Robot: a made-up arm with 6 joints.
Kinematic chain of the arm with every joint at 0, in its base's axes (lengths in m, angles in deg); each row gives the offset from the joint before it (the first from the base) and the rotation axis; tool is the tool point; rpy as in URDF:
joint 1: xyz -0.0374 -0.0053 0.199 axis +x
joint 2: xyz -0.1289 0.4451 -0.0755 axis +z
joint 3: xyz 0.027 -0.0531 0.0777 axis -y
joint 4: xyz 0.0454 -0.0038 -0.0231 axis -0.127 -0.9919 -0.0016
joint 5: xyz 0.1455 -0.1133 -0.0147 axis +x
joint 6: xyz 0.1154 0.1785 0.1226 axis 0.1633 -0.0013 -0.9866
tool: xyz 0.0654 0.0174 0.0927 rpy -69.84 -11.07 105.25
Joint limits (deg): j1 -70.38..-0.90 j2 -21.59..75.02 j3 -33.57..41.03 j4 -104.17..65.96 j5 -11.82..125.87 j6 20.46..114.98
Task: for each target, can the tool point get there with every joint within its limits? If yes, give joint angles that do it. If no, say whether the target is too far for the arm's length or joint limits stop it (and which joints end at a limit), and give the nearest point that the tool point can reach.
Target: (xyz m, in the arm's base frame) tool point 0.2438 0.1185 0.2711
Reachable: yes | joints -21.28 8.31 9.80 10.71 113.48 57.74
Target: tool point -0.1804 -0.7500 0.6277
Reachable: no: joint limits stop it (at a limit: joint 1, joint 2, joint 3, joint 5, joint 6) | nearest point -0.1061 -0.3194 0.1419 | short by 0.653 m
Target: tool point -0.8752 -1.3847 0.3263
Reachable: no: too far | nearest point -0.3612 -0.3438 -0.0032 | short by 1.207 m
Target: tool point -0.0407 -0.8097 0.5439
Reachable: no: joint limits stop it (at a limit: joint 1, joint 2, joint 5, joint 6) | nearest point -0.0918 -0.3130 0.1487 | short by 0.637 m
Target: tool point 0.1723 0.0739 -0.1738
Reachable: yes | joints -30.16 11.97 -8.07 -72.07 48.60 83.57
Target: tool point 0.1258 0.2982 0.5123
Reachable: yes | joints -12.53 40.54 22.08 40.38 87.15 32.55
